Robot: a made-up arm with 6 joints.
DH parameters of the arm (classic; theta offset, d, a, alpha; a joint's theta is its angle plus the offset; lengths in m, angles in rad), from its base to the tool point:
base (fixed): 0 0 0 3.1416
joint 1: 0 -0.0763 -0.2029 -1.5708
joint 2: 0 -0.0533 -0.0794 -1.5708
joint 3: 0 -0.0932 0.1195 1.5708
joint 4: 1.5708 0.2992 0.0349 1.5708
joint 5: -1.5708 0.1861 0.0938 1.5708
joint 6: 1.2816 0 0.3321 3.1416
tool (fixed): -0.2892 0.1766 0 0
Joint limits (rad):
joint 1: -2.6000..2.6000
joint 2: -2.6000..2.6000
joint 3: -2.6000..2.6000
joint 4: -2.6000..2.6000
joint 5: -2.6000..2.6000
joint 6: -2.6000..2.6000
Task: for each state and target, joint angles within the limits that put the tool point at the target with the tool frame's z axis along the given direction. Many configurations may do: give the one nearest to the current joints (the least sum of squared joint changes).
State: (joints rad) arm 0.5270 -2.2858 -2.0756 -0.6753 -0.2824 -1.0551
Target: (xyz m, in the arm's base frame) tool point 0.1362 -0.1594 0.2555 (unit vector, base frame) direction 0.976 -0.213 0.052
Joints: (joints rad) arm 0.2790 -2.2311 -2.5497 -0.5900 0.4302 -1.7880
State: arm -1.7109 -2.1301 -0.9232 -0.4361 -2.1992 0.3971
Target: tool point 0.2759 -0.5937 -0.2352 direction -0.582 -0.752 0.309
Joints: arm -1.6630 -1.9673 -0.2347 -0.2161 -2.4636 0.7633
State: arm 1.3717 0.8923 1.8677 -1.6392 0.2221 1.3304
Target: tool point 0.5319 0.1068 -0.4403 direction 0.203 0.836 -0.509
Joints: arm 1.3729 0.5837 2.3902 -1.5654 -0.3793 0.9371
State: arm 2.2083 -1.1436 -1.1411 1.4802 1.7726 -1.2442
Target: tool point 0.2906 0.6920 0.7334 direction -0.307 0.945 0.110
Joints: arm 1.8782 -0.6402 -1.7534 1.0569 2.5020 -1.0631
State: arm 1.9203 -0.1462 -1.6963 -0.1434 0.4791 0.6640
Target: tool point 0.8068 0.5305 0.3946 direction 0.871 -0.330 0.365
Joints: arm 2.5892 -0.1780 -2.3496 0.3245 1.2945 0.4758
